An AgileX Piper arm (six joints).
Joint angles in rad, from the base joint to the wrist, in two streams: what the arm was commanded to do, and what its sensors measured. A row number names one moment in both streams.
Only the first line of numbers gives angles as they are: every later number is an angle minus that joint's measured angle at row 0.
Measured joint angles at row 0:
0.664, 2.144, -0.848, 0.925, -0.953, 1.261
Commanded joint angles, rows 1 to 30:
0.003, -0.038, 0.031, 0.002, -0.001, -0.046
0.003, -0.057, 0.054, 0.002, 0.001, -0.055
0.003, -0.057, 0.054, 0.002, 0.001, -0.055
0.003, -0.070, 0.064, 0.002, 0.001, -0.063
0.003, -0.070, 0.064, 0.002, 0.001, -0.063
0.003, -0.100, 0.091, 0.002, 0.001, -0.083
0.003, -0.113, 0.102, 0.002, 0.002, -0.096
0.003, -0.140, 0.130, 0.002, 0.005, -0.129
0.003, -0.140, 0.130, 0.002, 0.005, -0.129
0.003, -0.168, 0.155, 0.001, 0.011, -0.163
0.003, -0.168, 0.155, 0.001, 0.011, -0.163
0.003, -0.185, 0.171, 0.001, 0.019, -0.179
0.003, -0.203, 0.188, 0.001, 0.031, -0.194
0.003, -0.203, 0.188, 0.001, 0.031, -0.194
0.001, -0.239, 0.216, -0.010, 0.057, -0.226
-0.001, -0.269, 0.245, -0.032, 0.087, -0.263
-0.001, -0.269, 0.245, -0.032, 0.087, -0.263
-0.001, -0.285, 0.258, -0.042, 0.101, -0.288
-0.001, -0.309, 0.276, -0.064, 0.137, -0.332
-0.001, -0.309, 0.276, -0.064, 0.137, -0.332
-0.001, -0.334, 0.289, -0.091, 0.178, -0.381
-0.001, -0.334, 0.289, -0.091, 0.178, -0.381
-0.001, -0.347, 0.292, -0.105, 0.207, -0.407
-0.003, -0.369, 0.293, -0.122, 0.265, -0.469
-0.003, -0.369, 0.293, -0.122, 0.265, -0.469
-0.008, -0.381, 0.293, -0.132, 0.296, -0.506
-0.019, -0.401, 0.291, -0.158, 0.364, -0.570
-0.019, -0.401, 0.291, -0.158, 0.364, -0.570
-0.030, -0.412, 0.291, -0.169, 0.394, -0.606
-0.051, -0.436, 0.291, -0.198, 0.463, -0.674
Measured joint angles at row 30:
-0.024, -0.399, 0.290, -0.152, 0.374, -0.563
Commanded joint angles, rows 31 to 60:
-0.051, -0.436, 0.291, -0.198, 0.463, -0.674
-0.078, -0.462, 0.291, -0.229, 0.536, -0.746
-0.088, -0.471, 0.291, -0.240, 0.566, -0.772
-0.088, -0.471, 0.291, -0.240, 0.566, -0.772
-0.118, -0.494, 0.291, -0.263, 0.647, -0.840
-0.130, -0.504, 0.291, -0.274, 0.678, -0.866
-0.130, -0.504, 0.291, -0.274, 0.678, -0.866
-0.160, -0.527, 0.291, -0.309, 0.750, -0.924
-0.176, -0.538, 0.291, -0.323, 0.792, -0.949
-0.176, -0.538, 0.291, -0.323, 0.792, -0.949
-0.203, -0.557, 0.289, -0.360, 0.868, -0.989
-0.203, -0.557, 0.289, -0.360, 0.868, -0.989
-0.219, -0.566, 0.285, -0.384, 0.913, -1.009
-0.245, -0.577, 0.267, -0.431, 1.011, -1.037
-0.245, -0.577, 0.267, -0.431, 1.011, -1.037
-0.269, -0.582, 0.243, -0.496, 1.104, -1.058
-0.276, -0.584, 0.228, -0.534, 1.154, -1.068
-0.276, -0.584, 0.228, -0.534, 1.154, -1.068
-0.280, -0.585, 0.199, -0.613, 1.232, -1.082
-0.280, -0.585, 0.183, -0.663, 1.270, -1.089
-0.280, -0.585, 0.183, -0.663, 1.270, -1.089
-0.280, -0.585, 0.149, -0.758, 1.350, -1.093
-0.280, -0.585, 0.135, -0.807, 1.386, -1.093
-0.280, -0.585, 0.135, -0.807, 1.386, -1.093
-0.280, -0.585, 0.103, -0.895, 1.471, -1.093
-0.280, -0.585, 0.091, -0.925, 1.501, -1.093
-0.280, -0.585, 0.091, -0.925, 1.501, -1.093
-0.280, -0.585, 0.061, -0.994, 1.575, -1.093
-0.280, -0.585, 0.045, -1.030, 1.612, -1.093
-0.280, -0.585, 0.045, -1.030, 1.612, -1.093
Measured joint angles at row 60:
-0.277, -0.577, 0.083, -0.917, 1.499, -1.083
